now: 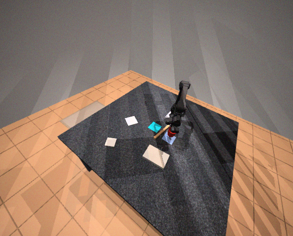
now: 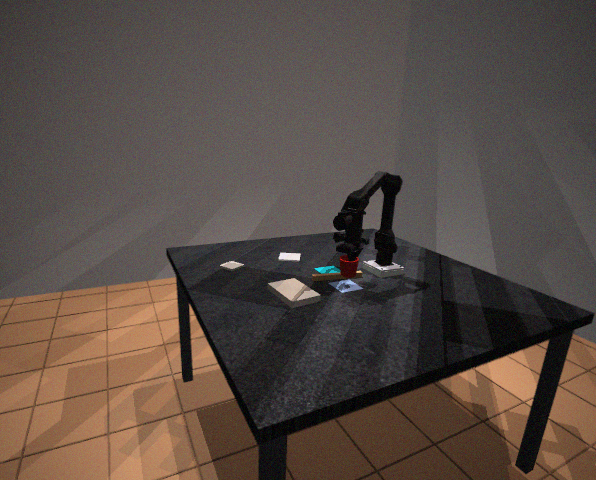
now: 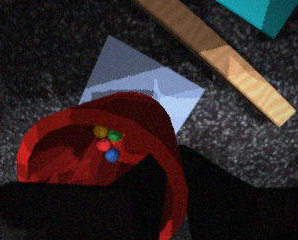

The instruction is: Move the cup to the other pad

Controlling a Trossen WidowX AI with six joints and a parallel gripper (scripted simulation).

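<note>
Right now the red cup is 20 mm ahead of my gripper tip and 20 mm to the left of it. The rest, counted from my gripper tip: cyan pad: 20 mm ahead, 150 mm to the right, 90 mm below; pale blue pad: 30 mm ahead, 20 mm to the left, 90 mm below; wooden bar: 20 mm ahead, 70 mm to the right, 80 mm below.
</note>
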